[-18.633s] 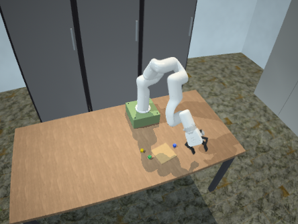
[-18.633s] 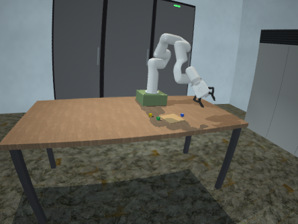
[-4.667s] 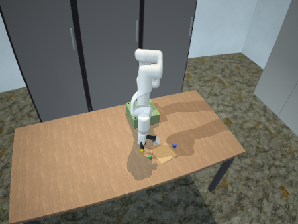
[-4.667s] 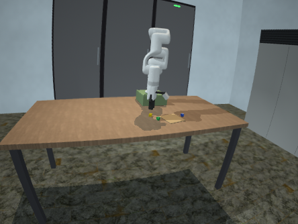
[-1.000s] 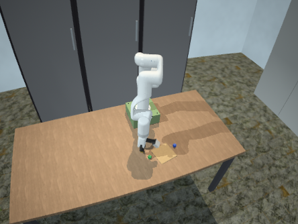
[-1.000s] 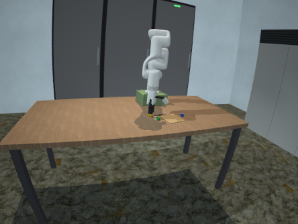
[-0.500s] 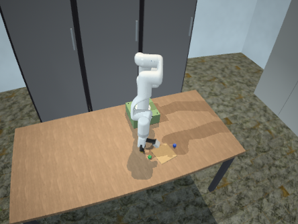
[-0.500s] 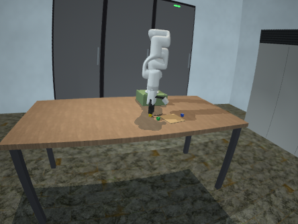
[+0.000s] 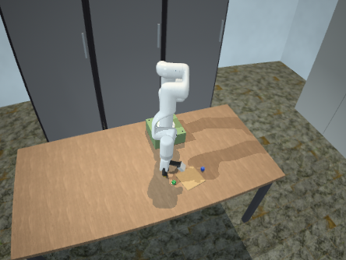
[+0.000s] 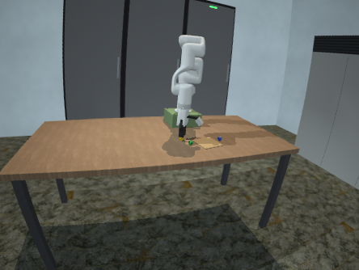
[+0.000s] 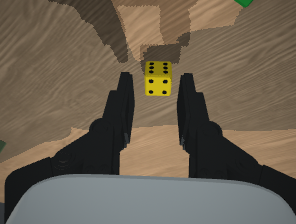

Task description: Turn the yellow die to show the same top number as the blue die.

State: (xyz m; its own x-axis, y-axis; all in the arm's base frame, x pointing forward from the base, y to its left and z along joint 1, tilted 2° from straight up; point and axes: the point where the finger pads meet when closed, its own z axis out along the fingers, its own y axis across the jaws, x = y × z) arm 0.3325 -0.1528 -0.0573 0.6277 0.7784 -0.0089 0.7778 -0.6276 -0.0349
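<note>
Now: hand 4 cm above the yellow die. From my hand the other things lie so: blue die 6 cm ahead, 24 cm to the left, 4 cm below; then tan mat 8 cm ahead, 14 cm to the left, 4 cm below; then green die 7 cm ahead, 2 cm to the left, 4 cm below.
</note>
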